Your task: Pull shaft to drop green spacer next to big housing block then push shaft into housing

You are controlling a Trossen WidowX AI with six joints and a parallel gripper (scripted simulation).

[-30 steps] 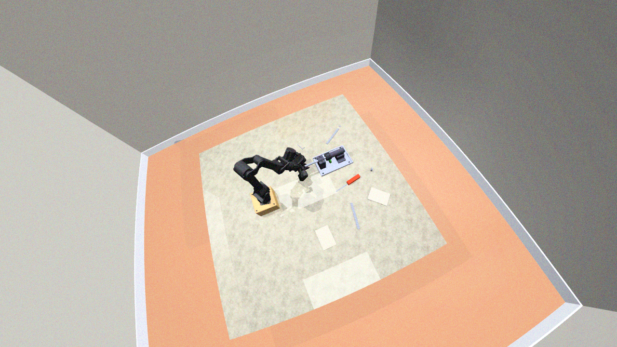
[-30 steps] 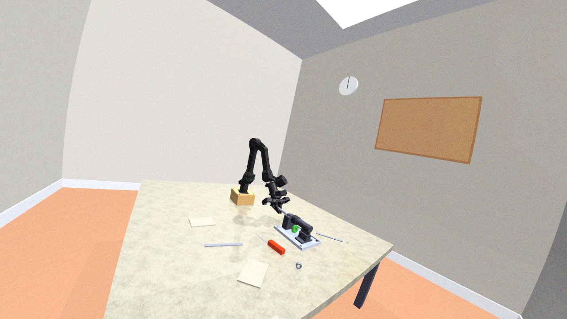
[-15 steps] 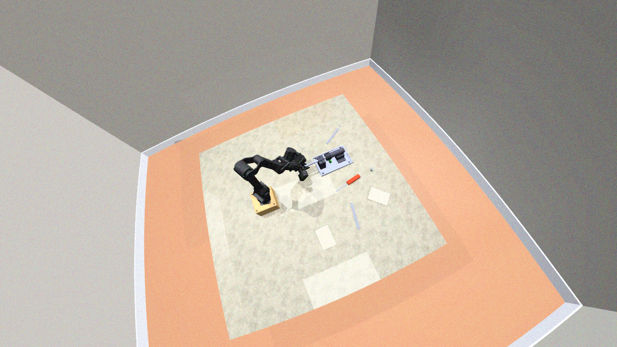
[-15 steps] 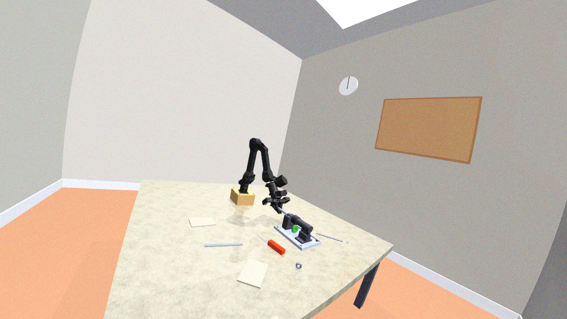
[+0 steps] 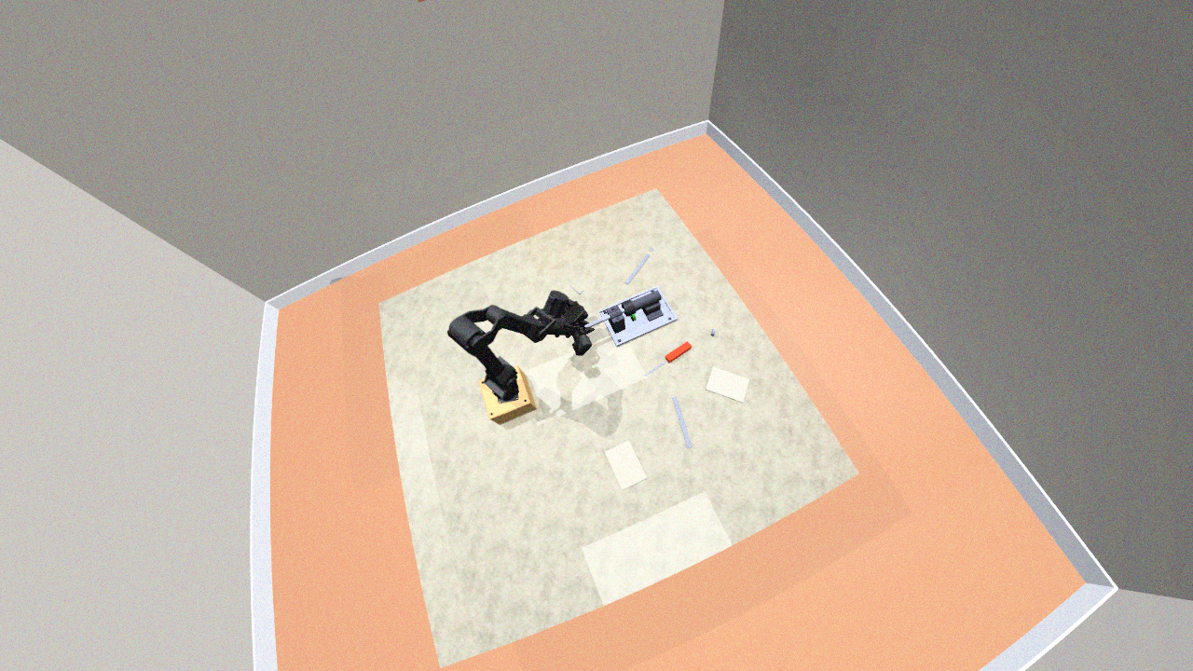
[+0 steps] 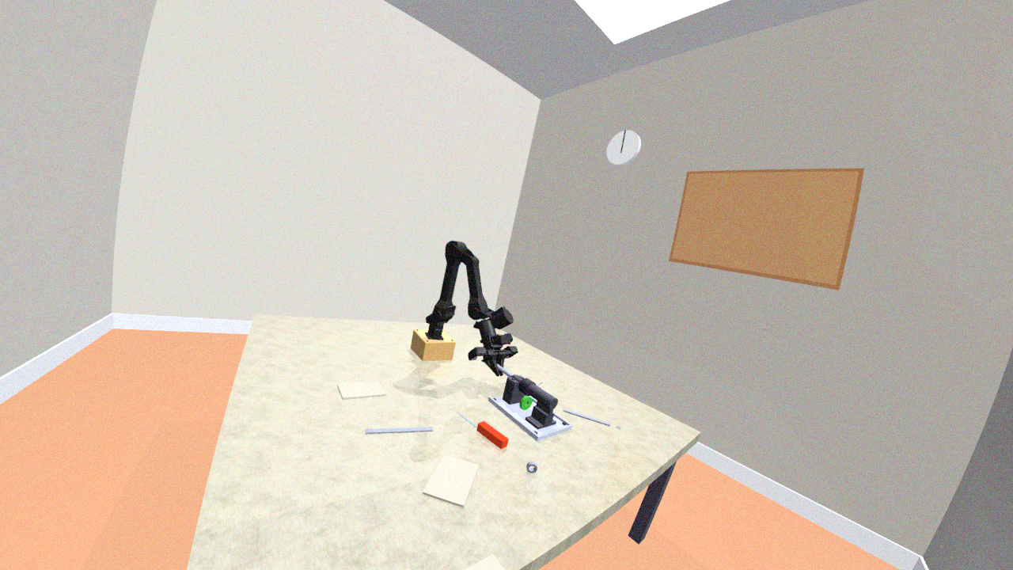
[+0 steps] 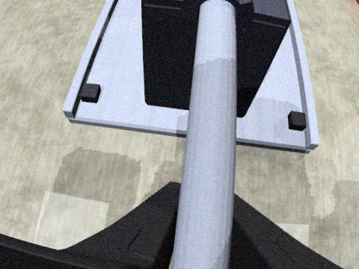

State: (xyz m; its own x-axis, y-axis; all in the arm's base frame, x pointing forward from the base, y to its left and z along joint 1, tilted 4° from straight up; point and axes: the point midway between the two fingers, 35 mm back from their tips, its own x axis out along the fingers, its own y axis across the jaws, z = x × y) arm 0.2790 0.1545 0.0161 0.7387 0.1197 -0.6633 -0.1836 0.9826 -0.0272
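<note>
Right now the grey shaft is 6 cm ahead of my gripper tip, 1 cm to the left of it and 2 cm above it. Also, from my gripper tip: fixture (17 cm ahead, 3 cm to the left, 1 cm below); green spacer (14 cm ahead, 3 cm to the left, 3 cm below).
</note>
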